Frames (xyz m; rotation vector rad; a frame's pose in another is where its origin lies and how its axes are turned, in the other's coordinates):
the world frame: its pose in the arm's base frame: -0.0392 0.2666 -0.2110 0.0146 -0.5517 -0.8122
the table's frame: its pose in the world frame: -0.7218 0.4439 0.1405 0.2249 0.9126 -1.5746
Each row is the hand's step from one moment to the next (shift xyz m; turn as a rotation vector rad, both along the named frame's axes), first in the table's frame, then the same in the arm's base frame.
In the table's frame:
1: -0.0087 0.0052 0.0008 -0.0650 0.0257 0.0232
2: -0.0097 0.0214 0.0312 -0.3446 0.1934 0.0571
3: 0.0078 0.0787 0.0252 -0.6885 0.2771 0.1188
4: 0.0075 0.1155 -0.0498 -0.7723 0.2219 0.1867
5: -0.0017 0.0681 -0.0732 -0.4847 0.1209 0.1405
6: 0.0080 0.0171 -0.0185 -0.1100 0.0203 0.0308
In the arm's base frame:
1: 0.0065 0.0002 0.0078 0.0290 0.0005 0.0677
2: 0.0014 -0.0275 0.0277 0.2335 0.0016 0.3238
3: 0.0408 -0.0709 0.0141 0.3833 0.0740 0.6423
4: 0.1110 -0.0529 -0.0276 0.3338 0.1124 0.7460
5: 0.0927 -0.0034 -0.0373 0.1826 0.0696 0.4807
6: 0.0203 -0.0048 -0.0162 0.0368 0.0212 0.1080

